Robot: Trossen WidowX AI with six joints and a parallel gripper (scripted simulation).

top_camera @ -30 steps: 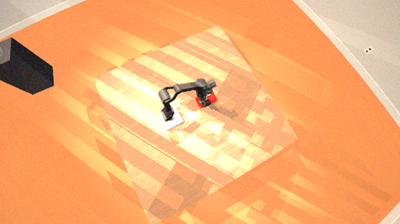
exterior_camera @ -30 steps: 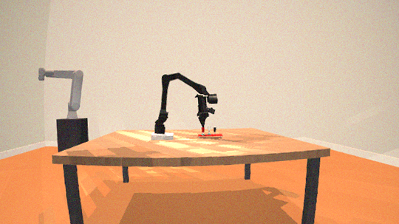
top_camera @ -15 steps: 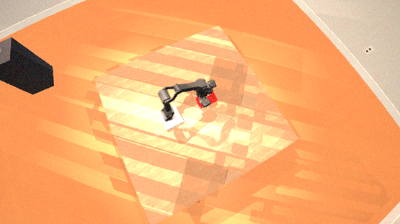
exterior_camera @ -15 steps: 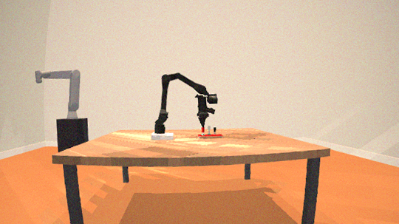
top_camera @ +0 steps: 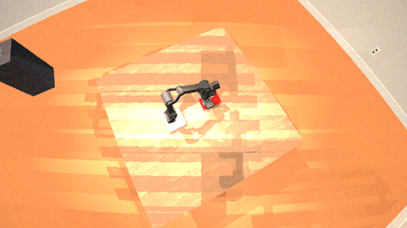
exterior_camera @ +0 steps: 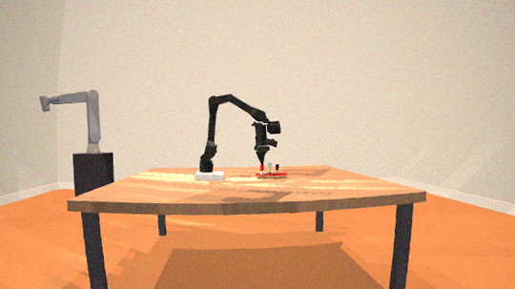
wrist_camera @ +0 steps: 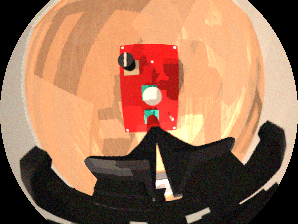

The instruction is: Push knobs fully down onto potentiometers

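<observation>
Now: the red knob 20 mm below my gripper tip. Also, from my gripper tip: black knob: 80 mm ahead, 30 mm to the left, 20 mm below.
</observation>
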